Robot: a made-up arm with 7 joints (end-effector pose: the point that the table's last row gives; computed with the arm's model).
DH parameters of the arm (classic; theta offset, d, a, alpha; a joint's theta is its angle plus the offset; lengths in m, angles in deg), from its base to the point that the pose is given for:
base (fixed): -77.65 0 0.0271 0
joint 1: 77.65 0.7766 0.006 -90
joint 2: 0 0.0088 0.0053 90
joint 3: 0 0.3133 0.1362 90
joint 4: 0 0.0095 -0.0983 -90
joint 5: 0 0.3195 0.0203 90
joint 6: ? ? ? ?
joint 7: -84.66 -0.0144 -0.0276 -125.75
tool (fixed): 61.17 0.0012 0 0
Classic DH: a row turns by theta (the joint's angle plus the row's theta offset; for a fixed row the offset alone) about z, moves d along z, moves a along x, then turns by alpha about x.
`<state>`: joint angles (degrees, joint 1 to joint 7).
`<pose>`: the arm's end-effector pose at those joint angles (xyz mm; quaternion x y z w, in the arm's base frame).
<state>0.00 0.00 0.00 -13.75 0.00 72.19 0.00</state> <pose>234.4 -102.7 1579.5 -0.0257 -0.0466 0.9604 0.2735</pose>
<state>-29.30 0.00 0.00 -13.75 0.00 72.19 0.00</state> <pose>167.9 -204.9 1579.5 -0.0367 -0.0386 0.8600 0.5075</pose>
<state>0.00 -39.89 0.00 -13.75 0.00 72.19 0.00</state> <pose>-332.3 -102.7 1535.4 -0.3518 -0.1371 0.8940 0.2412</pose>
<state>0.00 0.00 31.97 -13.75 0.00 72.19 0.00</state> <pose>246.5 25.2 1579.5 0.0119 0.0519 -0.9986 0.0015</pose>
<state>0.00 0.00 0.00 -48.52 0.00 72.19 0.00</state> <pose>499.2 -102.7 1445.8 0.2624 0.0372 0.9242 0.2750</pose>
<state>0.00 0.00 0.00 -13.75 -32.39 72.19 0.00</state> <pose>185.9 -123.5 1591.3 -0.0555 0.0258 0.8513 0.5211</pose>
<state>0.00 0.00 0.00 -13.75 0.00 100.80 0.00</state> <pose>147.6 -102.7 1598.6 -0.2622 -0.1128 0.9243 0.2535</pose>
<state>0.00 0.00 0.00 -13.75 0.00 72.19 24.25</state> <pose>228.6 -99.7 1569.9 0.0187 -0.2147 0.9006 0.3776</pose>
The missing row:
joint 6: 0 0.048 0.1809 90
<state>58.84 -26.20 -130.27 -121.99 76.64 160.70 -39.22</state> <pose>-38.6 -561.4 733.1 0.0128 -0.5546 0.4294 0.7127</pose>
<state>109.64 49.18 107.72 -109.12 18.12 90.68 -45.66</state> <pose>-636.8 -162.9 1009.0 -0.1298 -0.3421 0.5944 0.7161</pose>
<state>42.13 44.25 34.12 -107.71 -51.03 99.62 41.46</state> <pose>246.1 647.3 622.4 -0.2321 -0.6058 -0.7588 0.0586</pose>
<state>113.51 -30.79 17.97 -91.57 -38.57 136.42 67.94</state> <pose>-247.9 80.5 1491.9 -0.1224 0.3459 -0.7956 0.4821</pose>
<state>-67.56 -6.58 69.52 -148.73 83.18 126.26 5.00</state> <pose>425.1 -138.4 750.0 0.5979 -0.4730 0.4825 0.4312</pose>
